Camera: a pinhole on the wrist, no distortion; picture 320 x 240 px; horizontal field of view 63.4 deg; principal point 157.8 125.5 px. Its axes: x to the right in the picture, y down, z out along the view. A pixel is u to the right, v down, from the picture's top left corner.
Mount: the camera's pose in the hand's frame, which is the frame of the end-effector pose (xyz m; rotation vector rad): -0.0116 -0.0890 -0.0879 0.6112 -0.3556 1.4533
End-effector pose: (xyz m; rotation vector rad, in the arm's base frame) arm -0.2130 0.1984 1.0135 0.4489 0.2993 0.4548
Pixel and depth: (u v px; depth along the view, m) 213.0 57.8 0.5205
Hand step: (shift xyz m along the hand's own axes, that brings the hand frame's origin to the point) 0.2046 -0.3040 0.3690
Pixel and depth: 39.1 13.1 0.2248
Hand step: 0.1043 -0.3045 0.0160
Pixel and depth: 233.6 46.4 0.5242
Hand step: 0.2332 -0.2719 0.3923
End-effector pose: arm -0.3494 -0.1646 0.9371 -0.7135 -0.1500 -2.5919
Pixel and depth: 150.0 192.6 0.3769
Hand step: -0.0578 -0.3180 0.2237
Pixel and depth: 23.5 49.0 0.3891
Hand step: 0.1334 -0.4807 0.0877
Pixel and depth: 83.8 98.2 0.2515
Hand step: 0.0412 -0.2945 0.0674
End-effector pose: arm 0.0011 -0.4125 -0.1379 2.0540 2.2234 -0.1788
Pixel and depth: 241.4 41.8 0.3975
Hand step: 0.1822 -0.2180 0.2819
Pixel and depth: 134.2 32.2 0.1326
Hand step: 0.0522 -0.1766 0.0031
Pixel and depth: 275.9 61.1 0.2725
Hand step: 0.1051 -0.1479 0.1900
